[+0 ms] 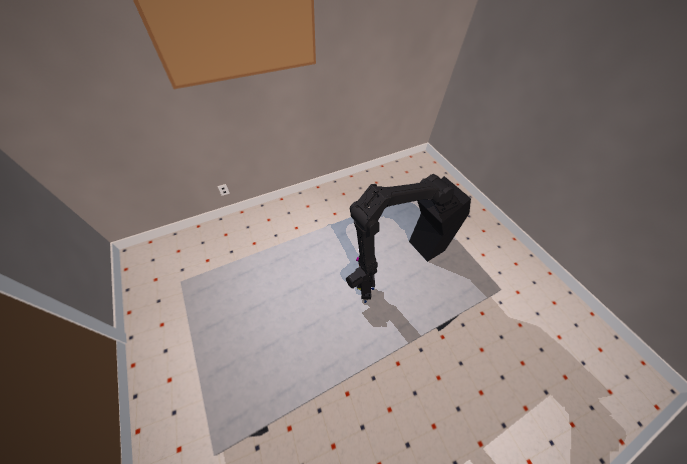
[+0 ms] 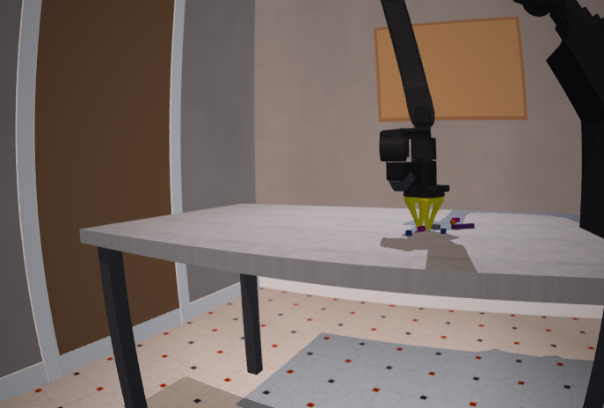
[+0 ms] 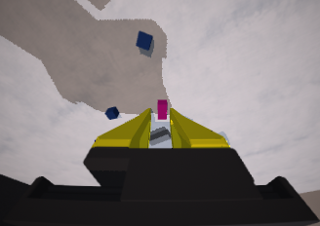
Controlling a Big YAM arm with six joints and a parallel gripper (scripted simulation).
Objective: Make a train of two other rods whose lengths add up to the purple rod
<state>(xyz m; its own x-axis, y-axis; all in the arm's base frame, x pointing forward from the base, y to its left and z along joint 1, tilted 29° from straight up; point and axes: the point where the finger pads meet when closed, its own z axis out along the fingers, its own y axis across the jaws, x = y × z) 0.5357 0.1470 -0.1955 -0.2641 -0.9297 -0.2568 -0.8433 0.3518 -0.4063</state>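
The grey rod is 40 mm to the right of my hand, 10 mm below it and 10 mm behind it. Round my hand: orange rod 120 mm to the right, 40 mm behind, 10 mm below; then purple rod 80 mm behind, 70 mm to the right, 10 mm below.
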